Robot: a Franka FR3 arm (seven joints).
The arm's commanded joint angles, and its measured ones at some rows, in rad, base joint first. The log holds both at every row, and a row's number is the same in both.
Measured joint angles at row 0:
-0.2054, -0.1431, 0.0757, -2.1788, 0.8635, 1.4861, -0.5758
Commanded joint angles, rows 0 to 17:
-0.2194, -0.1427, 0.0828, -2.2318, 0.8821, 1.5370, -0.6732
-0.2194, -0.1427, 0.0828, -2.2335, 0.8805, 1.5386, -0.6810
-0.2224, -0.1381, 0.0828, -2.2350, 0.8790, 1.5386, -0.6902
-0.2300, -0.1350, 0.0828, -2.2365, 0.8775, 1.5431, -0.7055
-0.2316, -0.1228, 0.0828, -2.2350, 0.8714, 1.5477, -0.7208
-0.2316, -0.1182, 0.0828, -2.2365, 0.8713, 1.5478, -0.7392
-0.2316, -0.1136, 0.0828, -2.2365, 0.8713, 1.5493, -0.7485
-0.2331, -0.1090, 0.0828, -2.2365, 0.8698, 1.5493, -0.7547
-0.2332, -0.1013, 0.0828, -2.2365, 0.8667, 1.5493, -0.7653
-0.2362, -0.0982, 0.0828, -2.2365, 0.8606, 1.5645, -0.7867
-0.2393, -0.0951, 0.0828, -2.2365, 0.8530, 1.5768, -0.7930
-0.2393, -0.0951, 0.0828, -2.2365, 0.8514, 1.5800, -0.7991
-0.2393, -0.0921, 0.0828, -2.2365, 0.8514, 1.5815, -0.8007
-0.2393, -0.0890, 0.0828, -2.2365, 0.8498, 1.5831, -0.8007
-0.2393, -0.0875, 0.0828, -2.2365, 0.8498, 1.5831, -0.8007
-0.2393, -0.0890, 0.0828, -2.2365, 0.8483, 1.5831, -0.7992
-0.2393, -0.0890, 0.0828, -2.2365, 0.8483, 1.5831, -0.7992
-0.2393, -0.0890, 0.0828, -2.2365, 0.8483, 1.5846, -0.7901
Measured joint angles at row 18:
-0.2281, -0.0845, 0.0745, -2.2260, 0.8580, 1.5738, -0.7810
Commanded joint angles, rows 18 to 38:
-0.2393, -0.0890, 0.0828, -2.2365, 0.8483, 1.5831, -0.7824
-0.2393, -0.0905, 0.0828, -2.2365, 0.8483, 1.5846, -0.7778
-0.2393, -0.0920, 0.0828, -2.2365, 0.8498, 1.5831, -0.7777
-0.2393, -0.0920, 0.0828, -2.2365, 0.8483, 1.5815, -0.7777
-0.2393, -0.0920, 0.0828, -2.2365, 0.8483, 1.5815, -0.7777
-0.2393, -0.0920, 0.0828, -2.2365, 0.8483, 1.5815, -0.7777
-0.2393, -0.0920, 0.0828, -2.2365, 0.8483, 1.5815, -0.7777
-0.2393, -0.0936, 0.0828, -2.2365, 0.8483, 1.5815, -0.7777
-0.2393, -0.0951, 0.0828, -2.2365, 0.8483, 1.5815, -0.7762
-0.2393, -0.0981, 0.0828, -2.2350, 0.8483, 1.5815, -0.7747
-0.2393, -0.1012, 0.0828, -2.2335, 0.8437, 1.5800, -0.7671
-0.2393, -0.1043, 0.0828, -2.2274, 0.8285, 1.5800, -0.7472
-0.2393, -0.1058, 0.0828, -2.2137, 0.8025, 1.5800, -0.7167
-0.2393, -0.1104, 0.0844, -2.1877, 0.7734, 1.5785, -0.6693
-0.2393, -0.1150, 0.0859, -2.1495, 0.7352, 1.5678, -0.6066
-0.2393, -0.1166, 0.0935, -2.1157, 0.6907, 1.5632, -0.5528
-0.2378, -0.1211, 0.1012, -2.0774, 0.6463, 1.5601, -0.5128
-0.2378, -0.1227, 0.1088, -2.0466, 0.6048, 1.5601, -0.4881
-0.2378, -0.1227, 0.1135, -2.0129, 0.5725, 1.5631, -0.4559
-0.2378, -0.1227, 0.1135, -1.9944, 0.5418, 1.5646, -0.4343
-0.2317, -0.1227, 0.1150, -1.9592, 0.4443, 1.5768, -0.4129
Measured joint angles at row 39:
-0.2289, -0.1254, 0.1013, -2.0284, 0.5869, 1.5737, -0.4741
